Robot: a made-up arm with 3 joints. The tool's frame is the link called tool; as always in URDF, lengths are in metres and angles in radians. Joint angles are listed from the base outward.
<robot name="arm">
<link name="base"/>
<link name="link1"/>
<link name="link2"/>
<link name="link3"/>
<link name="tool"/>
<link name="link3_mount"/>
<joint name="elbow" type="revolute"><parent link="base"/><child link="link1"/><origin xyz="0.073 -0.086 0.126" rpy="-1.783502 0.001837 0.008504"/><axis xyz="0 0 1"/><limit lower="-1.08" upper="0.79"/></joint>
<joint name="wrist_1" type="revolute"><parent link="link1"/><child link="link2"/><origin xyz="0.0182 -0.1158 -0.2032" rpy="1.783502 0.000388 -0.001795"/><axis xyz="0 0 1"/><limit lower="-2.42" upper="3.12"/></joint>
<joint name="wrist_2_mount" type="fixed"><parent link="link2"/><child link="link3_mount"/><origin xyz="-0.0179 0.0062 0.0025"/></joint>
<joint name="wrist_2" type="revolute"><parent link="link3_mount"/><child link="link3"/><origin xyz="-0.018 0.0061 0.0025" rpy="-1.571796 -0.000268 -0.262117"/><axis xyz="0 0 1"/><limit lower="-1.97" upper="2.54"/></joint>
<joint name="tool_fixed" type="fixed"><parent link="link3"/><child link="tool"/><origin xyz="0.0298 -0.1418 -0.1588" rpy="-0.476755 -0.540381 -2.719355"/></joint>
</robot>
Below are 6 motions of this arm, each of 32 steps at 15 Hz.
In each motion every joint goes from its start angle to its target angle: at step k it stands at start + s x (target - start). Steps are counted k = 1, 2, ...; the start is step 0. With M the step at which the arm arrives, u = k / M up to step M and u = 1 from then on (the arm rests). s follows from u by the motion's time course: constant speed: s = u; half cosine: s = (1 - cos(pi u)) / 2; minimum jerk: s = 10 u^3 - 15 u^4 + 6 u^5.
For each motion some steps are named. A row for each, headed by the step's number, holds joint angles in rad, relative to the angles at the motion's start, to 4 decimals.
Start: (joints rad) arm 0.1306 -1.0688 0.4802
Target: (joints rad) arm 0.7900 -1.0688 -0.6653
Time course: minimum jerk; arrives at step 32
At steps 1, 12, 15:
1: 0.0002 0.0000 -0.0003
12: 0.1815 0.0000 -0.3153
15: 0.2912 0.0000 -0.5058

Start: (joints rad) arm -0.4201 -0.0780 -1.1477
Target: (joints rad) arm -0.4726 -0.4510 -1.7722
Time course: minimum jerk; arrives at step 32
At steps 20, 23, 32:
20: -0.0381 -0.2703 -0.4526
23: -0.0452 -0.3211 -0.5376
32: -0.0525 -0.3730 -0.6245

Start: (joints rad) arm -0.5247 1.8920 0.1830
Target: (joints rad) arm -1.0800 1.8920 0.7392
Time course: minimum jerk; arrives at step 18
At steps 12, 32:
12: -0.4388 0.0000 0.4395
32: -0.5553 0.0000 0.5562

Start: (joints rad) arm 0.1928 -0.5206 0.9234
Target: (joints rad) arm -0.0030 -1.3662 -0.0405
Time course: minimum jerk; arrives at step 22
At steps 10, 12, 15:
10: -0.0813 -0.3511 -0.4003
12: -0.1145 -0.4945 -0.5636
15: -0.1590 -0.6867 -0.7827

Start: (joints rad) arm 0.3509 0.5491 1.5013
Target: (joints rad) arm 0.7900 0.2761 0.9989
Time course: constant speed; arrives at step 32
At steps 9, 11, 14, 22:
9: 0.1235 -0.0768 -0.1413
11: 0.1509 -0.0938 -0.1727
14: 0.1921 -0.1194 -0.2198
22: 0.3019 -0.1877 -0.3454

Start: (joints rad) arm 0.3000 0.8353 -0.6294
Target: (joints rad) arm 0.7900 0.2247 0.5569
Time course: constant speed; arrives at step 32
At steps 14, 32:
14: 0.2144 -0.2671 0.5190
32: 0.4900 -0.6106 1.1863

